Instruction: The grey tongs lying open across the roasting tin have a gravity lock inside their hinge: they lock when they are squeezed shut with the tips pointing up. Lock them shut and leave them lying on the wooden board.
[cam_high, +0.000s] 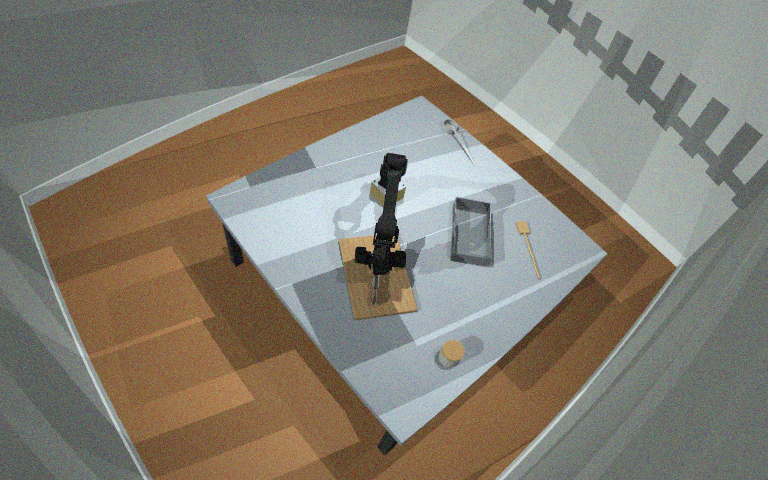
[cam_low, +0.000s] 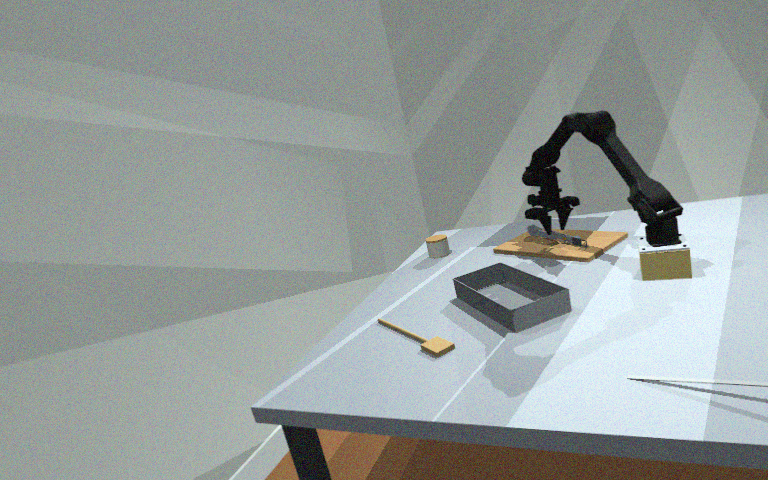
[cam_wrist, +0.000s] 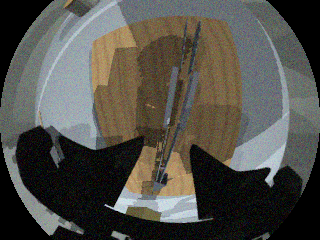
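The wooden board lies 4 cm below my gripper tip. The rest, counted from my gripper tip: grey roasting tin (16 cm ahead, 43 cm to the left, 2 cm below); small wooden cup (42 cm ahead, 9 cm to the right, 1 cm below).
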